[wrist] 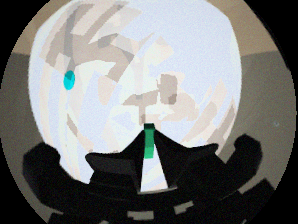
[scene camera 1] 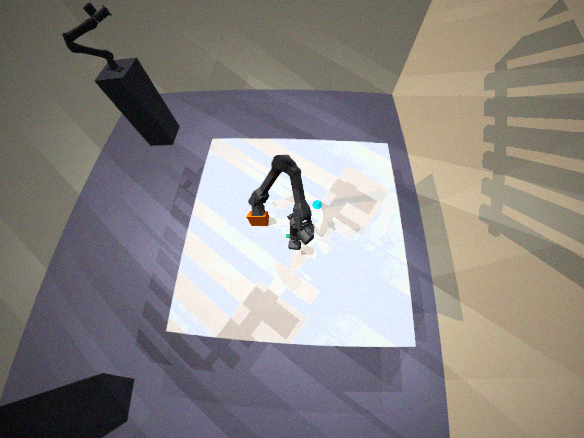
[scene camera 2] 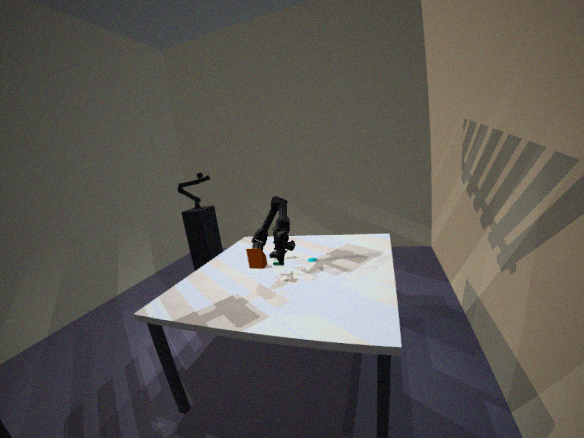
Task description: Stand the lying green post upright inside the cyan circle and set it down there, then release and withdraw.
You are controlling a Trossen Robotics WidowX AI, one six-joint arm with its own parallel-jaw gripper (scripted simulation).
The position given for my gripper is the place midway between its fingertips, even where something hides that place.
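Note:
Here is my gripper (wrist: 149, 132), and my gripper holds a green post.

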